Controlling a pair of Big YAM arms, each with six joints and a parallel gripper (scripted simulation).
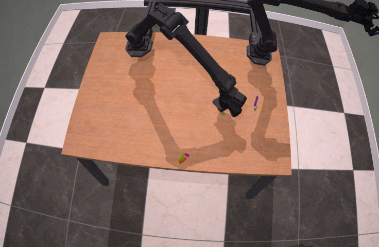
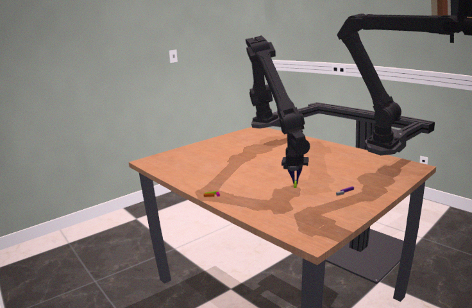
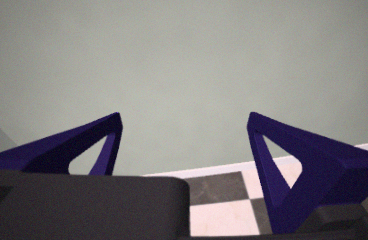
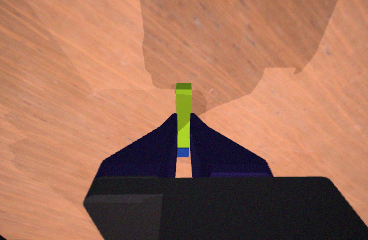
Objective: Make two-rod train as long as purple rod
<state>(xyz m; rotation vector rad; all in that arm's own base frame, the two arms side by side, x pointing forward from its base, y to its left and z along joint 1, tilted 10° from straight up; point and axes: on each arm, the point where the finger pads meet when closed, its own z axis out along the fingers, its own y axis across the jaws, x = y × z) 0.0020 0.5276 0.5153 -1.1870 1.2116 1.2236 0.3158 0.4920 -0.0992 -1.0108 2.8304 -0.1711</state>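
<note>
Right now the blue rod is 2 cm to the right of my right hand, 2 cm behind it and 1 cm below it. Also, from my right hand: purple rod: 19 cm to the left, 8 cm behind, 1 cm below; then grey rod: 19 cm to the left, 4 cm behind, 1 cm below; then magenta rod: 25 cm ahead, 17 cm to the right, 1 cm below.
</note>
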